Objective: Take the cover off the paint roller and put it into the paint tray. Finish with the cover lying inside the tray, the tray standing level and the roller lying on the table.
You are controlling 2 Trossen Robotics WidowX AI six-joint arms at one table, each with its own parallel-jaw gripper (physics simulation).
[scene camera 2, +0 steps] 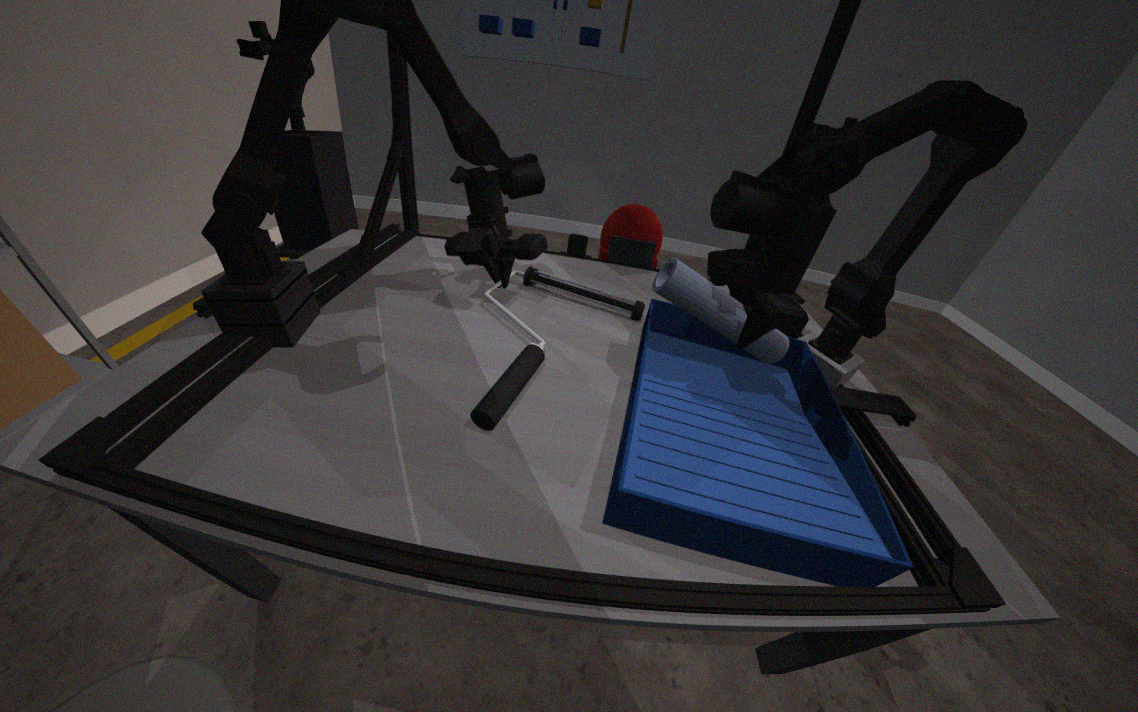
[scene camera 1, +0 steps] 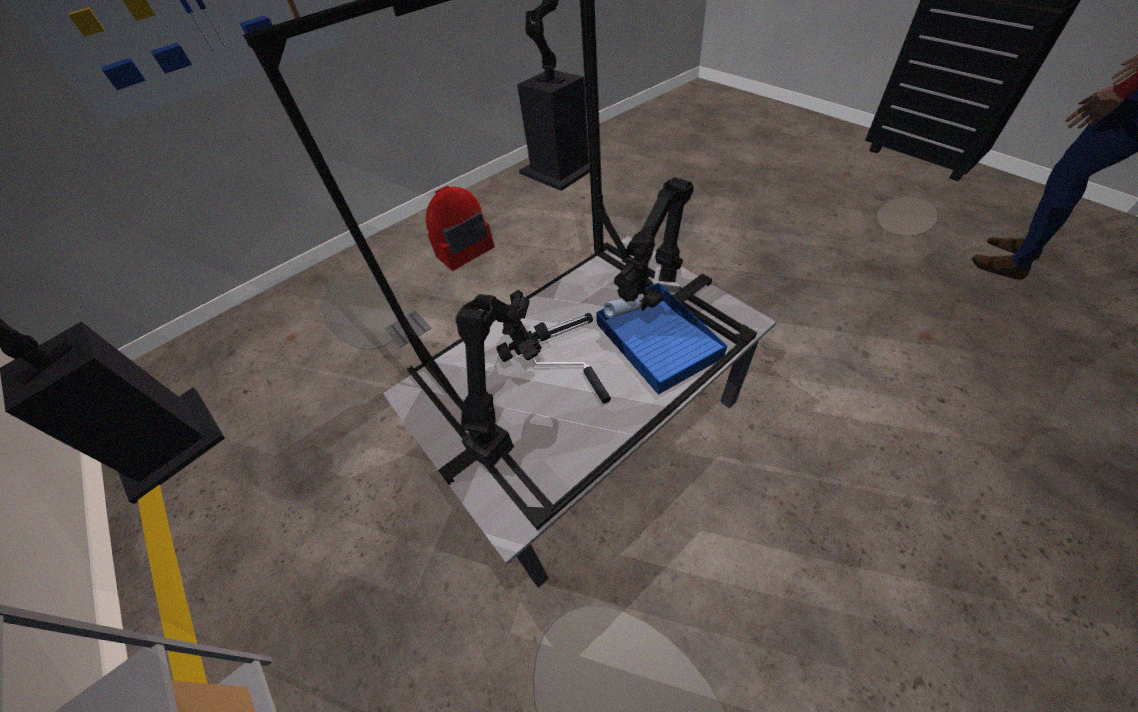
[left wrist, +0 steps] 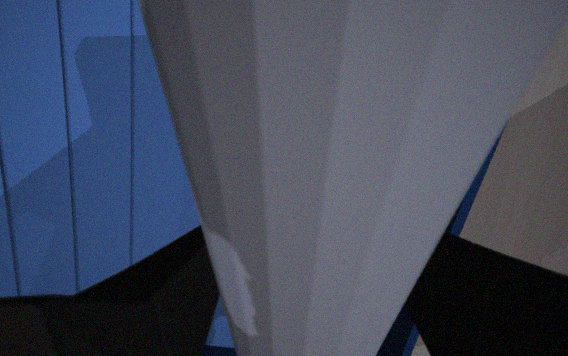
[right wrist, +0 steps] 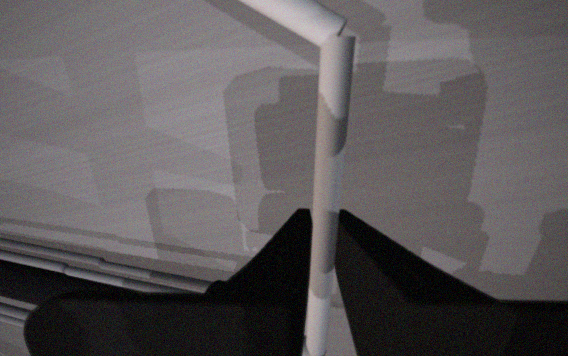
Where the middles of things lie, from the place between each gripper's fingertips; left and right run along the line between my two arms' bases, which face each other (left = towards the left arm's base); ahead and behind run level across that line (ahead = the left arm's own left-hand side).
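Labels:
Pale roller cover [scene camera 2: 676, 282]: 34 cm left of my right hand, 18 cm ahead of it, 9 cm above it. Blue paint tray [scene camera 2: 721, 453]: 31 cm ahead of my right hand, 34 cm left of it, 2 cm above it.
My left gripper: 3 cm below the pale roller cover, 3 cm left of it. Blue paint tray: 4 cm below my left hand, 12 cm ahead of it, 4 cm right of it.

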